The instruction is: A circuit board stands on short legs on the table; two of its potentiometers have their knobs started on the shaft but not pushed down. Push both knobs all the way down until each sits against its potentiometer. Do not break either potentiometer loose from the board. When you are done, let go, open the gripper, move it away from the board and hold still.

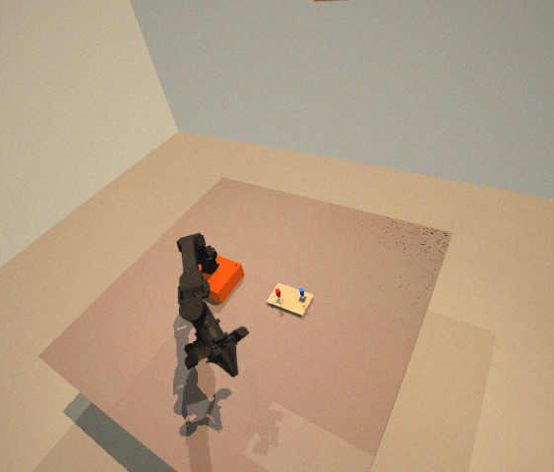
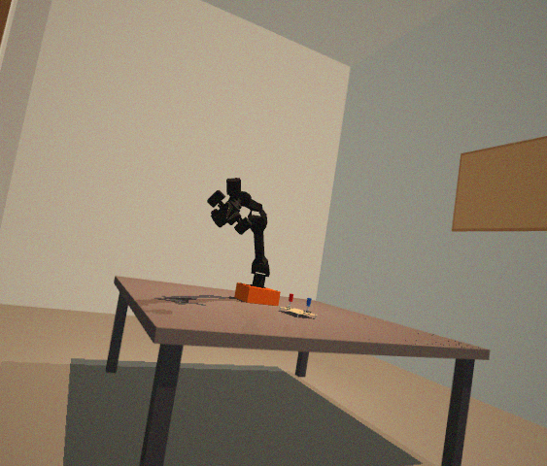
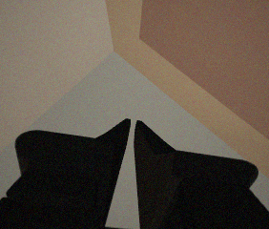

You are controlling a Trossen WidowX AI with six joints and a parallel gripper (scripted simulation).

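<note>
Now: the red knob 10 cm behind my gripper tip, 43 cm to the left of it and 26 cm below it. The rest, counted from my gripper tip: blue knob 1 cm behind, 46 cm to the left, 26 cm below.
</note>
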